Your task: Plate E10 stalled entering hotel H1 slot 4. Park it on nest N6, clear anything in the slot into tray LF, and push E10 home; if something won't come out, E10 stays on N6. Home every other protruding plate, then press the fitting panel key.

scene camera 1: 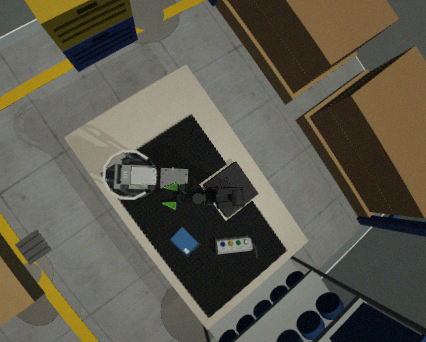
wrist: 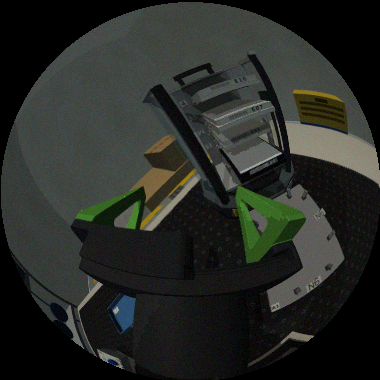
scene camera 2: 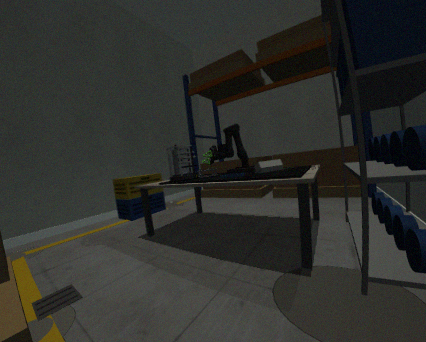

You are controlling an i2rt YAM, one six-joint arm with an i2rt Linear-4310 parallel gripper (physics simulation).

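Pixels of known places: gripper, between the fingertips: (scene camera 1: 163,195) (wrist: 190,190) (scene camera 2: 202,159); arm's base, origin of its link: (scene camera 2: 245,167).
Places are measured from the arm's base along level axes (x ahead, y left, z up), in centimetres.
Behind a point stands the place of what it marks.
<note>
My gripper (scene camera 1: 170,196) {x 36.6, y -19.5, z 12.3 cm} (scene camera 2: 207,156) {x 36.6, y -19.5, z 12.3 cm} (wrist: 190,190) {x 36.6, y -19.5, z 12.3 cm} is open and empty, raised in front of the hotel. The hotel (scene camera 1: 119,176) {x 49.5, y -37.2, z 27.1 cm} (wrist: 184,137) {x 43.0, y -24.8, z 15.3 cm} stands upright. In the wrist view, plate E10 (wrist: 225,90) {x 36.5, y -29.6, z 19.1 cm} is in its top part, E07 (wrist: 240,114) {x 35.9, y -29.4, z 15.8 cm} is below and sticks out, another light plate (wrist: 245,134) {x 38.3, y -31.7, z 11.8 cm} is lower, and a dark-edged plate (wrist: 255,156) {x 37.3, y -31.2, z 8.2 cm} sticks out lowest. Slot numbers are too small to read. The grey nest board (scene camera 1: 174,176) {x 26.0, y -26.1, z 2.2 cm} (wrist: 310,245) {x 24.1, y -25.1, z 2.2 cm}, with an N6 label, has pins and no plate on it. A blue tray (scene camera 1: 184,240) {x 39.3, y 11.6, z -3.5 cm} (wrist: 123,314) {x 38.8, y 14.4, z -3.5 cm} has an unreadable label.
The key panel (scene camera 1: 233,245) {x 15.1, y 27.3, z 3.5 cm} (wrist: 114,360), with coloured keys, lies right of the blue tray in the overhead view. A dark square with a pale rim (scene camera 1: 243,182) {x -10.8, y -1.9, z 0.1 cm} is partly under the arm. Yellow and blue crates (scene camera 1: 102,45) (scene camera 2: 140,195) stand on the floor beyond the table.
</note>
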